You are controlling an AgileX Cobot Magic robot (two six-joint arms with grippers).
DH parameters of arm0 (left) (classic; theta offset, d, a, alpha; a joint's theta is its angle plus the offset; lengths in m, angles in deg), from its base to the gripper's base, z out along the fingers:
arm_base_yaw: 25.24 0.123 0 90
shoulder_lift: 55.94 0 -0.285 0
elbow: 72.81 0 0.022 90
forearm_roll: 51.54 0.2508 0 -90
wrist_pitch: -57.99 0 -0.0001 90
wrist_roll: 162.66 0.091 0 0
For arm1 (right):
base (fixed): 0 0 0 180
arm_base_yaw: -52.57 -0.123 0 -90
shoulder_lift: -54.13 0 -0.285 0
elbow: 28.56 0 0.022 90
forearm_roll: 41.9 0.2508 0 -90
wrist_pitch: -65.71 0 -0.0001 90
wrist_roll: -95.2 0.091 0 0
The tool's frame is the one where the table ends.
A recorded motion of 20 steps. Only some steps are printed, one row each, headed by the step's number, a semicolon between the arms.
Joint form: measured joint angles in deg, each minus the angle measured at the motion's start. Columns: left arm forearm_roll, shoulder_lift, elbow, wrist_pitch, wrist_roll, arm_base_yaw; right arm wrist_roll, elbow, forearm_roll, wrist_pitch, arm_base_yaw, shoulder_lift.
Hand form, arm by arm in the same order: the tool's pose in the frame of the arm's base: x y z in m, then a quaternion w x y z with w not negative. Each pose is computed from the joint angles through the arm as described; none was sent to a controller.
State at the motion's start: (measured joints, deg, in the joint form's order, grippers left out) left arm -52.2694 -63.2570 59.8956 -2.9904 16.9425 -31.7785; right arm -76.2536 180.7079 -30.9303 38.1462 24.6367 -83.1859
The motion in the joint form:
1: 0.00 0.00 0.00 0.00 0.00 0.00; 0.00 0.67 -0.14 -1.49 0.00 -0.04
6: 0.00 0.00 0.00 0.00 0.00 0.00; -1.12 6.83 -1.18 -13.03 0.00 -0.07
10: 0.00 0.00 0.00 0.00 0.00 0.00; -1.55 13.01 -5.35 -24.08 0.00 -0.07
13: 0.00 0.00 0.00 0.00 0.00 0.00; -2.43 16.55 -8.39 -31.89 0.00 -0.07
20: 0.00 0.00 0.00 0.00 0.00 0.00; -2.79 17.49 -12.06 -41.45 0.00 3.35
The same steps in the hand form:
1: -0.0090 0.0000 0.2831 0.53157 0.04568 0.84490 -0.03858; 0.4541 0.2502 0.1967 0.32769 -0.09691 0.92141 0.18501
6: -0.0090 0.0000 0.2831 0.53157 0.04568 0.84490 -0.03858; 0.4514 0.2507 0.2176 0.28762 -0.12521 0.93437 0.16897
10: -0.0090 0.0000 0.2831 0.53157 0.04568 0.84490 -0.03858; 0.4485 0.2457 0.2397 0.25891 -0.15604 0.94442 0.12920
13: -0.0090 0.0000 0.2831 0.53157 0.04568 0.84490 -0.03858; 0.4446 0.2397 0.2515 0.23284 -0.17706 0.95164 0.09392
20: -0.0090 0.0000 0.2831 0.53157 0.04568 0.84490 -0.03858; 0.4283 0.2252 0.2790 0.19989 -0.18967 0.95995 0.05071

